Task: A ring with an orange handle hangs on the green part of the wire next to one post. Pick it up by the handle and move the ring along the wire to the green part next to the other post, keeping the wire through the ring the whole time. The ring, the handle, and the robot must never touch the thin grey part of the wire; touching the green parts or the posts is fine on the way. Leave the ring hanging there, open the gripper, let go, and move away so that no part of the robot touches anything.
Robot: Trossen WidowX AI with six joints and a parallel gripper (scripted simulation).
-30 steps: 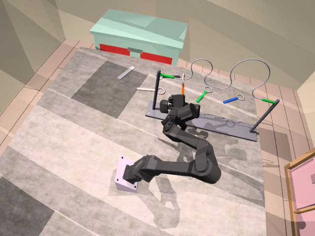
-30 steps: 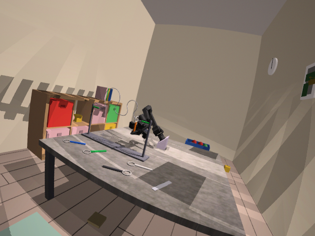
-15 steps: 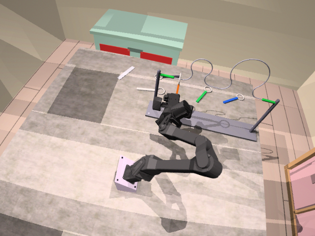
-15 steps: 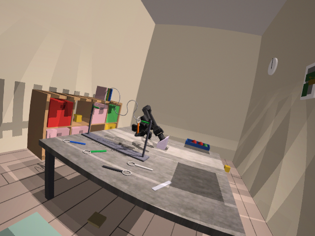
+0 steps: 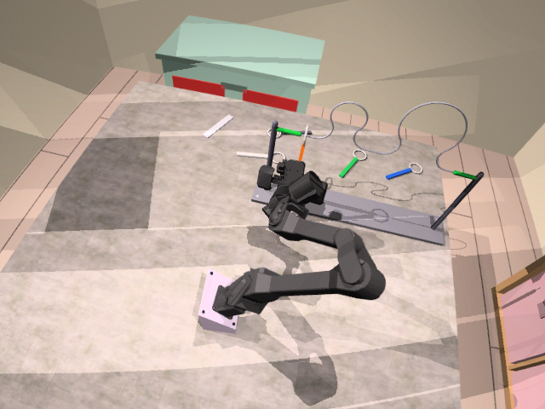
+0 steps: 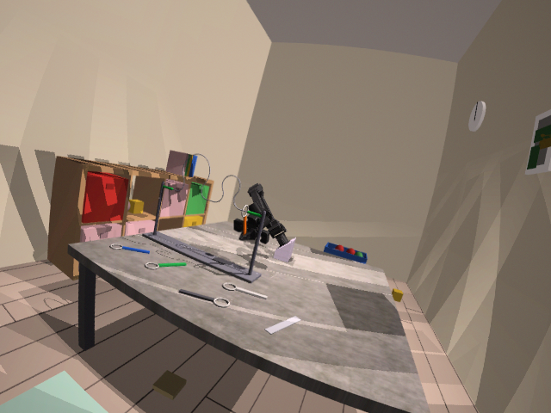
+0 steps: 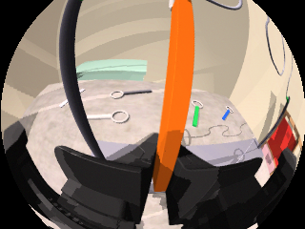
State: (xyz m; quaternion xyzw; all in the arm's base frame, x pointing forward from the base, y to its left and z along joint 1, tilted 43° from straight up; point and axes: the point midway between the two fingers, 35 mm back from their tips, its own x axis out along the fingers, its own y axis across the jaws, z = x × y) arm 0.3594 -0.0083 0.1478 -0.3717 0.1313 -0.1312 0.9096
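My gripper tip is 9 cm below the ring with orange handle. Round my gripper tip: flat white strip (32 cm to the left, 28 cm ahead, 14 cm below).
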